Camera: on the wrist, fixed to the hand. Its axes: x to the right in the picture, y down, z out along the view.
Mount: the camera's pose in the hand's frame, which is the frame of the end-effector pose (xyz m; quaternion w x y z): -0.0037 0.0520 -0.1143 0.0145 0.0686 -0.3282 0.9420
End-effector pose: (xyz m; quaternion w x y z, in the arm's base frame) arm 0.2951 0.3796 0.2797 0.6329 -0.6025 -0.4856 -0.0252
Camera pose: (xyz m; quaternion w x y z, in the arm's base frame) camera 0.3920 0.3018 0.2615 0.0851 0.4310 -0.3511 -0.8269
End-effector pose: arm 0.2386 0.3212 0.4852 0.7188 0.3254 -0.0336 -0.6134
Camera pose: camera 0.3336 0.3752 0.4231 0.5549 -0.1789 -0.5850 0.5637
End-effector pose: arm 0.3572 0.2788 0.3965 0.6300 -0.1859 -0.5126 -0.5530
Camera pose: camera 0.4542 0.2057 0.3643 0.3746 -0.6238 -0.0770 0.6816
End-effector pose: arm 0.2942 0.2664 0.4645 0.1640 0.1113 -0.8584 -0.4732
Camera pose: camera 0.3400 0.2064 0.5650 0.1588 -0.9510 -0.2036 0.1700
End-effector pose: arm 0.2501 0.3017 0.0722 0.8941 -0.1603 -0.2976 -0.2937
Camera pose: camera 0.3300 0.2909 -0.0241 0.2030 -0.3177 -0.1669 0.9110
